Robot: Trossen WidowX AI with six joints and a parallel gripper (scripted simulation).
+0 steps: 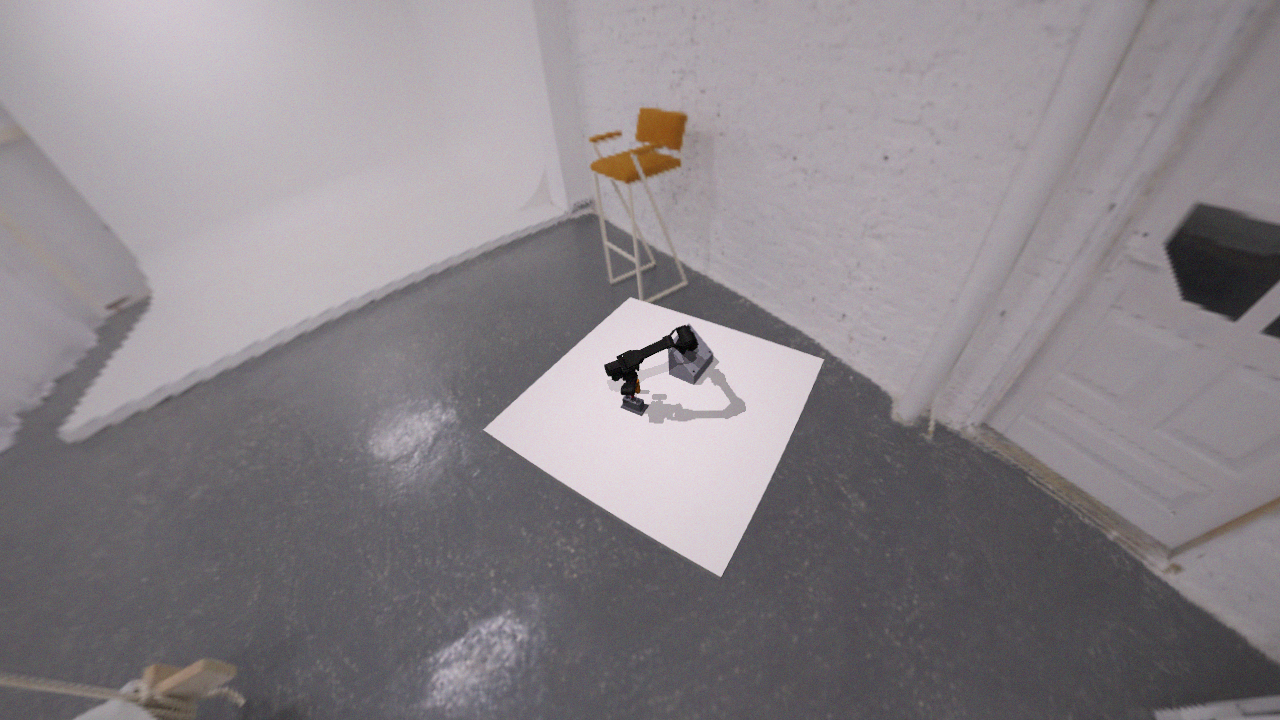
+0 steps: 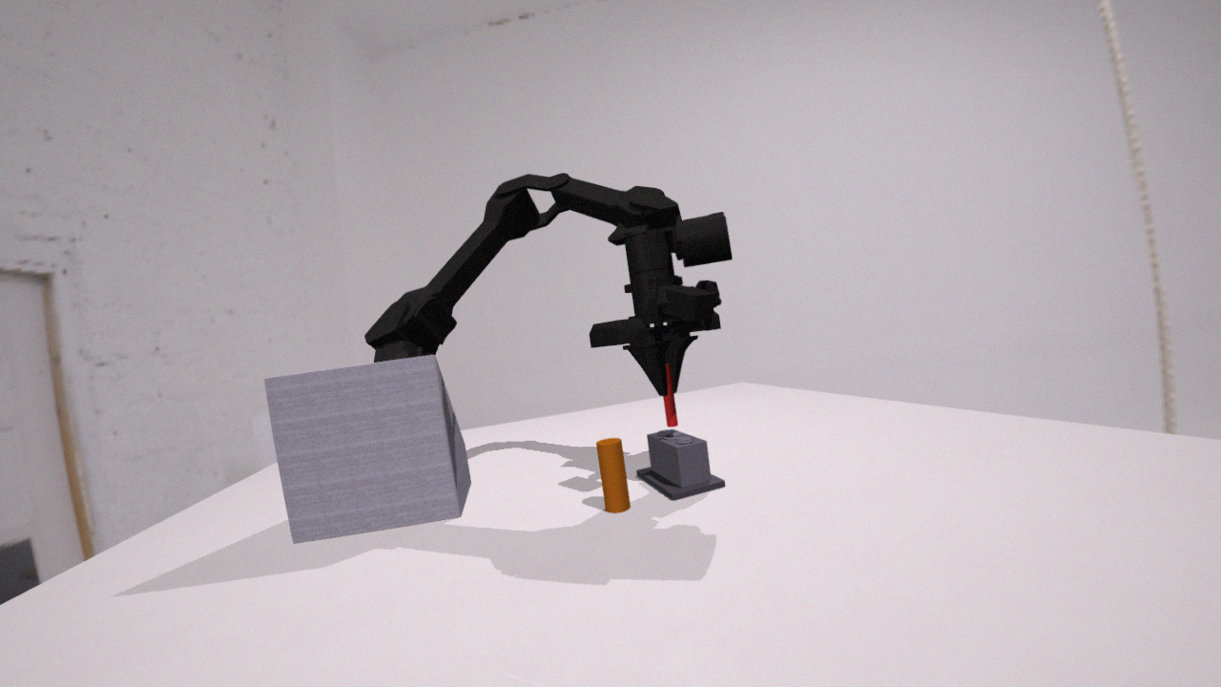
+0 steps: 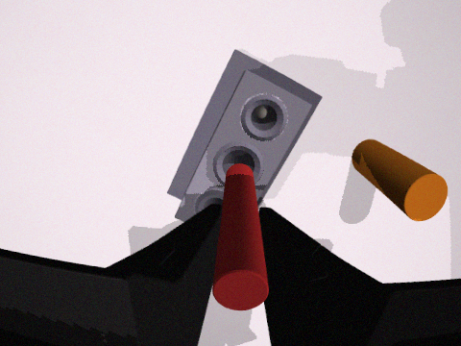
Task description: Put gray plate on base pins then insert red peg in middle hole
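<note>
Now: the gray plate 7 cm below my gripper tip. The rest, counted from my gripper tip: orange cylinder: 10 cm behind, 7 cm below, 3 cm to the right; then red peg: right at my gripper tip; then dark flat base: 11 cm below.
</note>
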